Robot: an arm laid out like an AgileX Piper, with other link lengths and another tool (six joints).
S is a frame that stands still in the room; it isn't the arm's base.
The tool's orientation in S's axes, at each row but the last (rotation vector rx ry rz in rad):
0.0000, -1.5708, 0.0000
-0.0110, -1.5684, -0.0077
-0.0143, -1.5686, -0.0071
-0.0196, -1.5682, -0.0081
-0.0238, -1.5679, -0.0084
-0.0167, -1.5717, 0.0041
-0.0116, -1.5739, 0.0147
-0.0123, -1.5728, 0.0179
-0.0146, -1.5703, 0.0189
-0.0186, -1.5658, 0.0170
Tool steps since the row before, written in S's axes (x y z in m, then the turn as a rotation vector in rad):
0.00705, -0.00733, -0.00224, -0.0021, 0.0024, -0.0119
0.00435, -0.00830, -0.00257, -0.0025, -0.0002, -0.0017
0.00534, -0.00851, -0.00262, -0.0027, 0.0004, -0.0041
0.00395, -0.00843, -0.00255, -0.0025, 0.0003, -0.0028
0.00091, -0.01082, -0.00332, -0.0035, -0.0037, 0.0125
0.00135, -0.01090, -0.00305, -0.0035, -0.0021, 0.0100
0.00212, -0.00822, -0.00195, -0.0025, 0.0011, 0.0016
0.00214, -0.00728, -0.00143, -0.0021, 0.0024, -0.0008
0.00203, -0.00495, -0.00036, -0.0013, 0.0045, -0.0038
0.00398, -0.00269, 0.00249, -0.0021, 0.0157, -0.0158
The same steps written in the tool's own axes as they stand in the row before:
-0.00224, -0.00733, -0.00705, -0.0119, 0.0024, 0.0021
-0.00258, -0.00824, -0.00445, -0.0017, -0.0002, 0.0025
-0.00265, -0.00842, -0.00546, -0.0041, 0.0004, 0.0027
-0.00260, -0.00834, -0.00410, -0.0028, 0.0003, 0.0025
-0.00342, -0.01077, -0.00114, 0.0125, -0.0039, 0.0035
-0.00320, -0.01085, -0.00143, 0.0100, -0.0023, 0.0035
-0.00209, -0.00819, -0.00210, 0.0016, 0.0011, 0.0025
-0.00157, -0.00726, -0.00211, -0.0007, 0.0024, 0.0021
-0.00046, -0.00495, -0.00202, -0.0037, 0.0046, 0.0013
0.00245, -0.00274, -0.00397, -0.0155, 0.0161, 0.0020

